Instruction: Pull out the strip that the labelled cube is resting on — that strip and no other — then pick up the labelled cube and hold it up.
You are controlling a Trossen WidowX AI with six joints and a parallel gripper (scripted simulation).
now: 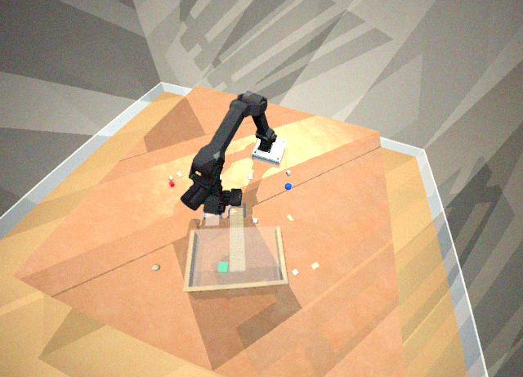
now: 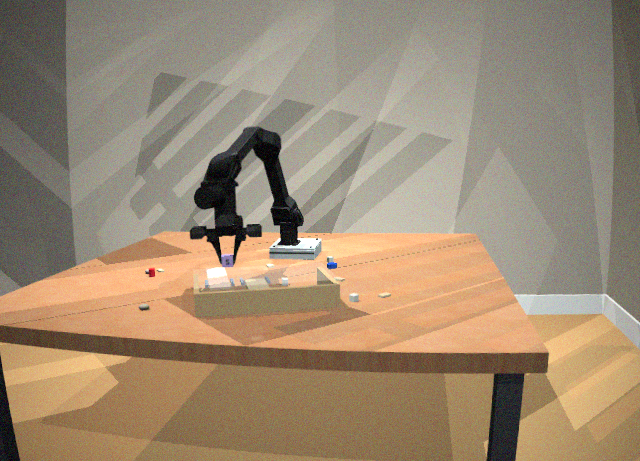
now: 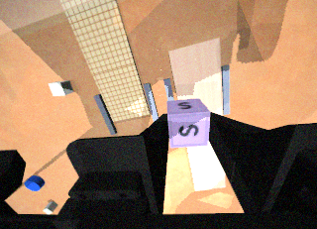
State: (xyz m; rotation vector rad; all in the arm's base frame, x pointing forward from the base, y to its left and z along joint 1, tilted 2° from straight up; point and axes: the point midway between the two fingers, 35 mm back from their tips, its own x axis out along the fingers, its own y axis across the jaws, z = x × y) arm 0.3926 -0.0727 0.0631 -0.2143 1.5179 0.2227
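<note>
Right now the pale pink strip is 50 mm behind my gripper tip, 50 mm to the right of it and 50 mm below it. From my gripper tip the other things lie so: red piece 40 mm behind, 250 mm to the right, 40 mm below; purple cube 10 mm above; blue piece 230 mm behind, 240 mm to the left, 50 mm below.
</note>
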